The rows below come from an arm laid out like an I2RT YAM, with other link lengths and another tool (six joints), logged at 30 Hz.
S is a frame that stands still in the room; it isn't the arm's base.
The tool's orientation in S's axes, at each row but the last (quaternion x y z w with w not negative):
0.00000, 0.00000, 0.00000, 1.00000
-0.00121, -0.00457, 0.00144, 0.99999
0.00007, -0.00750, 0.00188, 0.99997
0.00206, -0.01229, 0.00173, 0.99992
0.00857, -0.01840, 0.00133, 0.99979
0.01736, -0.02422, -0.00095, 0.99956
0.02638, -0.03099, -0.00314, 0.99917
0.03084, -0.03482, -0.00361, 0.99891
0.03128, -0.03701, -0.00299, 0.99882
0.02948, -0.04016, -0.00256, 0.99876
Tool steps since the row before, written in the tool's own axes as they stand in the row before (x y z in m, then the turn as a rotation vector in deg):
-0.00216, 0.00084, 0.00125, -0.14, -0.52, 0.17
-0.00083, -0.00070, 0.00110, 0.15, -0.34, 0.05
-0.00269, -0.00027, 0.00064, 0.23, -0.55, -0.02
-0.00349, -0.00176, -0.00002, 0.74, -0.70, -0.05
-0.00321, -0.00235, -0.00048, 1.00, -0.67, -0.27
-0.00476, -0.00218, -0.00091, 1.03, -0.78, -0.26
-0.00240, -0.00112, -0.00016, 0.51, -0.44, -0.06
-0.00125, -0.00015, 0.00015, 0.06, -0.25, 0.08
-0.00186, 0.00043, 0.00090, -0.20, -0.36, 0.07
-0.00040, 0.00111, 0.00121, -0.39, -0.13, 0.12
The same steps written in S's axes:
-0.00216, 0.00084, 0.00125, -0.14, -0.52, 0.17
-0.00084, -0.00070, 0.00109, 0.15, -0.34, 0.05
-0.00270, -0.00028, 0.00060, 0.23, -0.55, -0.02
-0.00348, -0.00177, -0.00011, 0.74, -0.70, -0.03
-0.00318, -0.00235, -0.00064, 1.01, -0.66, -0.24
-0.00471, -0.00213, -0.00121, 1.04, -0.77, -0.24
-0.00239, -0.00109, -0.00037, 0.51, -0.44, -0.05
-0.00126, -0.00015, 0.00005, 0.05, -0.25, 0.07
-0.00192, 0.00039, 0.00079, -0.21, -0.36, 0.03
-0.00049, 0.00104, 0.00124, -0.40, -0.13, 0.08

